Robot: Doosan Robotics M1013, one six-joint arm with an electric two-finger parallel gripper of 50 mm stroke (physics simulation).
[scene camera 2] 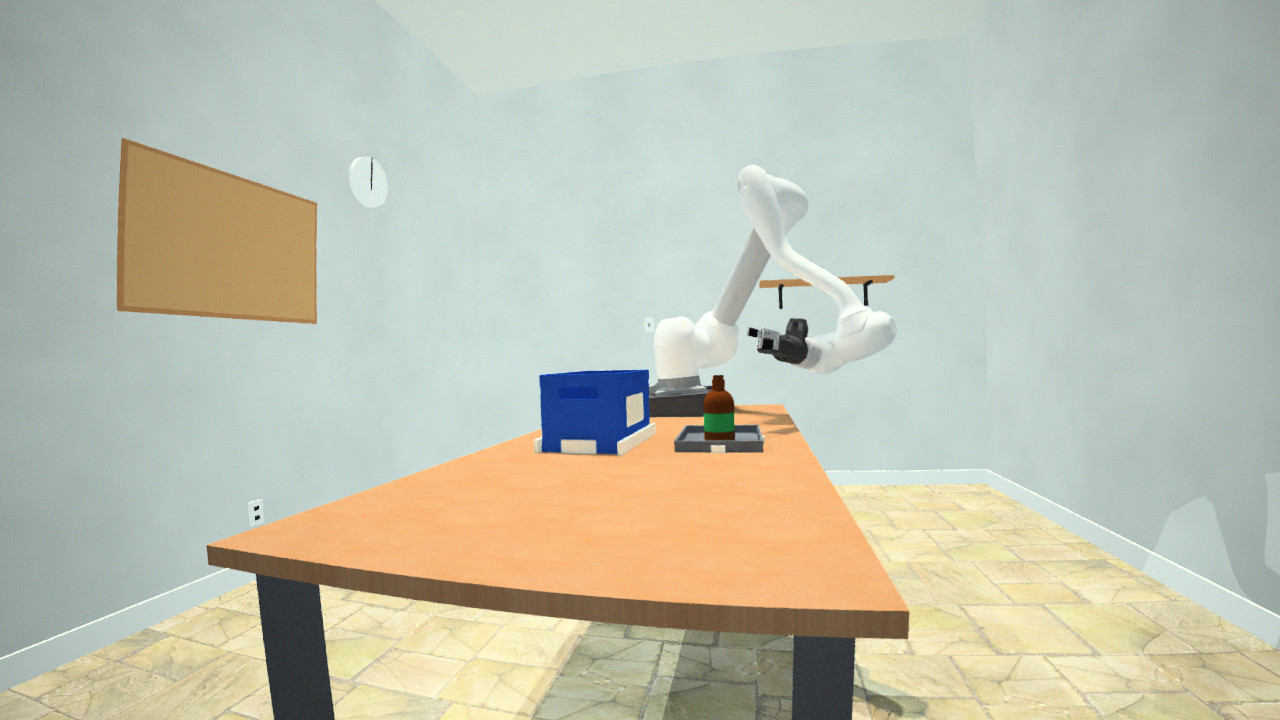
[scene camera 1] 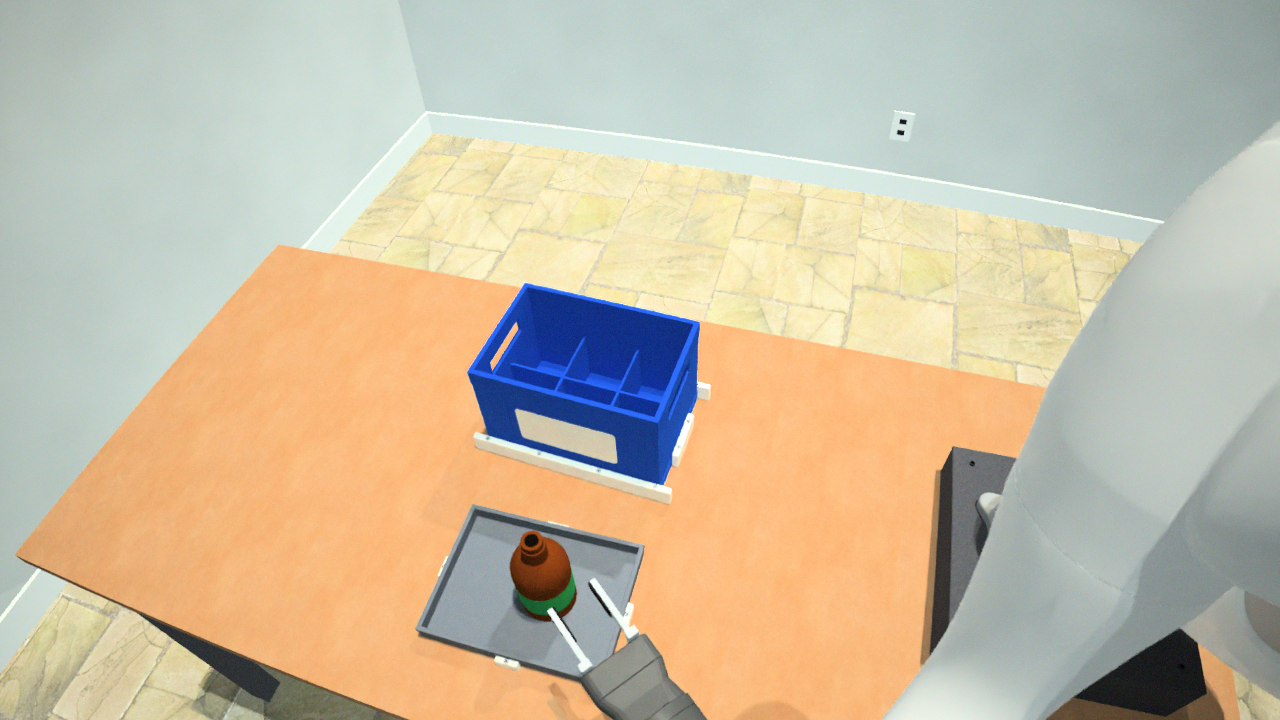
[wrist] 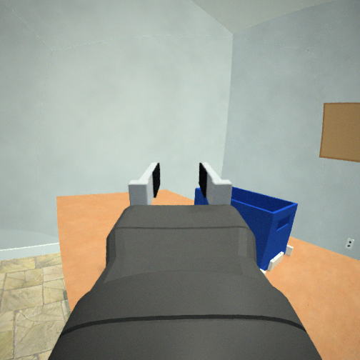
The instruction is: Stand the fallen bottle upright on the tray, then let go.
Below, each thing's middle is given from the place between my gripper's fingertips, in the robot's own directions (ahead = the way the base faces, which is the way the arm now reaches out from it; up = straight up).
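Labels:
Position of the brown bottle (scene camera 1: 540,568) relative to my hand: 18 cm below, 11 cm to the right, 7 cm ahead.

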